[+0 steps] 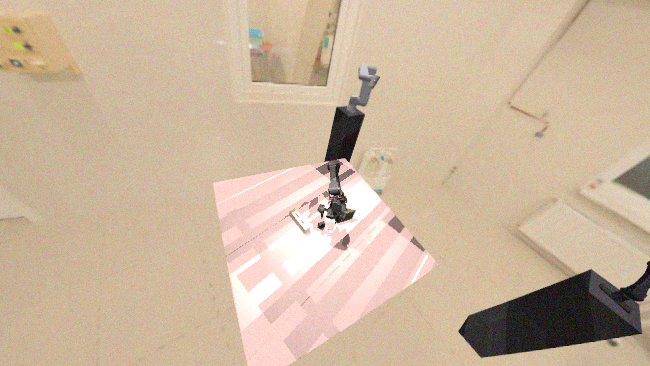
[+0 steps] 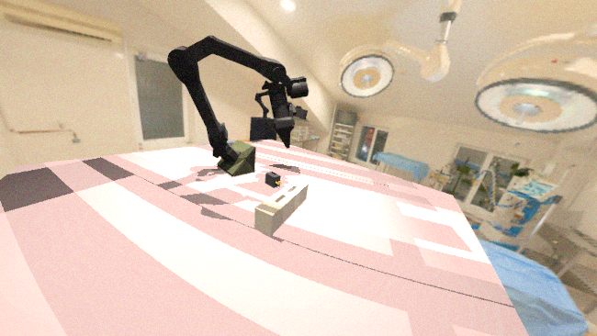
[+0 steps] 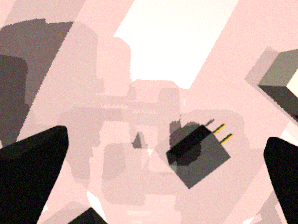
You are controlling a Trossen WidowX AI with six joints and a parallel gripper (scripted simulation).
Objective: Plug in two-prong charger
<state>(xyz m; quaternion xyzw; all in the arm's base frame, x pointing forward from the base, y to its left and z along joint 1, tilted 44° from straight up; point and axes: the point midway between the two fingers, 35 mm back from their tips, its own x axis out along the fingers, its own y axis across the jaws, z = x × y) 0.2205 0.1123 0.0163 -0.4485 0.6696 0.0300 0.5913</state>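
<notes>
Right now my gripper tip is 120 mm above the black two-prong charger, 60 mm to the left of it and 10 mm short of it.
</notes>
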